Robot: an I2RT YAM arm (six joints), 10 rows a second.
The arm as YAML. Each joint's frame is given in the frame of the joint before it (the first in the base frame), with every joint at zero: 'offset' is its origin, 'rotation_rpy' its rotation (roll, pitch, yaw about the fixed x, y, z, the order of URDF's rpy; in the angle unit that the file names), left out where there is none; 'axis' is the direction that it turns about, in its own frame. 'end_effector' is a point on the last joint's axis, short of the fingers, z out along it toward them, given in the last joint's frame.
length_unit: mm
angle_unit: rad
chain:
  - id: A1
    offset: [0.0, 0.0, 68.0]
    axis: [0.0, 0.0, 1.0]
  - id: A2
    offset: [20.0, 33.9, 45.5]
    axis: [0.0, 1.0, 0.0]
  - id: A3
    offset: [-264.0, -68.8, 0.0]
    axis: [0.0, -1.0, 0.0]
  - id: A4
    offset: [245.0, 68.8, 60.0]
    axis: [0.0, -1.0, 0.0]
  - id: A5
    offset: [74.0, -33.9, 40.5]
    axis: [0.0, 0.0, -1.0]
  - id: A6
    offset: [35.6, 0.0, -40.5]
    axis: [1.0, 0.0, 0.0]
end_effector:
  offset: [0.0, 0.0, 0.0]
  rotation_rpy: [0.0, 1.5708, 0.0]
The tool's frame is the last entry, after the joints.
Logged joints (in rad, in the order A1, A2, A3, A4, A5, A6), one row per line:
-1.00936, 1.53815, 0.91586, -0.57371, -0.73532, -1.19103
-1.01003, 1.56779, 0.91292, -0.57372, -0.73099, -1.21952
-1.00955, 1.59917, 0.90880, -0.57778, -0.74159, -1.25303
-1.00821, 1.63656, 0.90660, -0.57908, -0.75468, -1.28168
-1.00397, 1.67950, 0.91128, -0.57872, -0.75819, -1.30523
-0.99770, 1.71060, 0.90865, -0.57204, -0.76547, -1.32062
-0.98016, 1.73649, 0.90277, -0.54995, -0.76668, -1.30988
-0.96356, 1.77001, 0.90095, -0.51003, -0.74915, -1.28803
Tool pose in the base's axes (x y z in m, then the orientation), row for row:
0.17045, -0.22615, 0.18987, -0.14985, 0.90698, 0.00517, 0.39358
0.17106, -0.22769, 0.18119, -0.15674, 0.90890, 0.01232, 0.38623
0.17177, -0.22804, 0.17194, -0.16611, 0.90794, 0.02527, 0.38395
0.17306, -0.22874, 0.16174, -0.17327, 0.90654, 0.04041, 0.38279
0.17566, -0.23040, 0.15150, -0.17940, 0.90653, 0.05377, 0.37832
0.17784, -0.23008, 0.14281, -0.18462, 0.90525, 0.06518, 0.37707
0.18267, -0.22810, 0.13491, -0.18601, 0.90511, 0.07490, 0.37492
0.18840, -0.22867, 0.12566, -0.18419, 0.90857, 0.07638, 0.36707
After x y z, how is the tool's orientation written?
As a quaternion, x y z w.
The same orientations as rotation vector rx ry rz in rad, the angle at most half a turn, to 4 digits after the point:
-0.3802, 2.3013, 0.0131
-0.3991, 2.3141, 0.0314
-0.4234, 2.3142, 0.0644
-0.4419, 2.3119, 0.1031
-0.4585, 2.3167, 0.1374
-0.4721, 2.3148, 0.1667
-0.4761, 2.3168, 0.1917
-0.4732, 2.3343, 0.1962

